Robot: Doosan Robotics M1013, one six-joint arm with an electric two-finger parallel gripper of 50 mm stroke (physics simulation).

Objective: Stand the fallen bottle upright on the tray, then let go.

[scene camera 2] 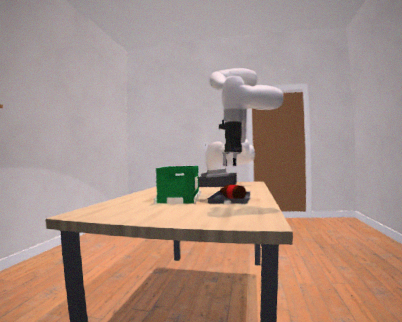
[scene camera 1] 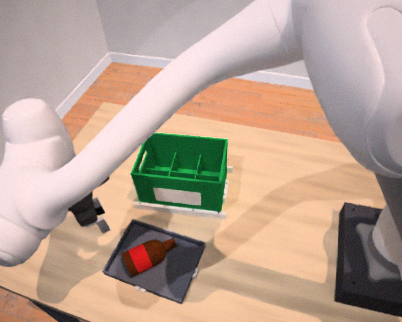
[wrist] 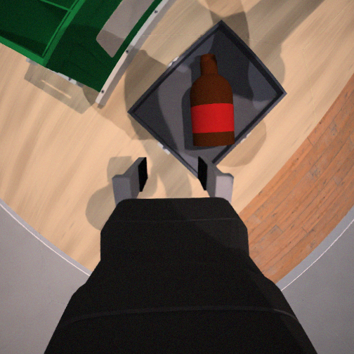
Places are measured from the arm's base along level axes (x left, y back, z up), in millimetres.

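Pixels of known places: gripper, fingertip midpoint: point(scene camera 2: 229, 165) point(scene camera 1: 103, 222); arm's base, link origin: point(scene camera 2: 217, 175) point(scene camera 1: 393, 252).
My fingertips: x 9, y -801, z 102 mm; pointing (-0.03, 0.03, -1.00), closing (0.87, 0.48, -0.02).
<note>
For each thing: its top centre in the pictures, then the offset to it from my fingertips. "pt": a spot on its surface instead. Level surfaces: height alone.
- brown bottle, top centre: point(scene camera 1: 149, 247) point(scene camera 2: 230, 184) dy +111, dx +15, dz -100 mm
- dark grey tray, surface spot: point(scene camera 1: 183, 294) pt dy +219, dx +122, dz -154 mm
- green crate, top centre: point(scene camera 1: 180, 155) point(scene camera 2: 179, 166) dy +176, dx -256, dz -4 mm
- wooden table, surface height: dz -180 mm
A brown bottle point(scene camera 1: 149, 254) point(scene camera 2: 233, 192) point(wrist: 213, 102) with a red label lies on its side in the dark grey tray point(scene camera 1: 183, 294) point(wrist: 150, 131). In the wrist view its neck points up, away from the fingers, and its base is the end nearer them. My gripper point(scene camera 2: 230, 162) point(wrist: 172, 167) is open and empty. It hangs above the table, apart from the bottle, by the tray's near corner in the wrist view. In scene camera 1 the fingers show in part, at the left of the tray, under the white arm.
A green crate point(scene camera 1: 177, 189) point(scene camera 2: 177, 186) point(wrist: 75, 65) with compartments stands beside the tray, on white rails fixed to the wooden table point(scene camera 1: 280, 225) point(scene camera 2: 125, 215). The robot's dark base plate point(scene camera 1: 345, 255) is at the right in scene camera 1. The arm passes above the crate's side there.
</note>
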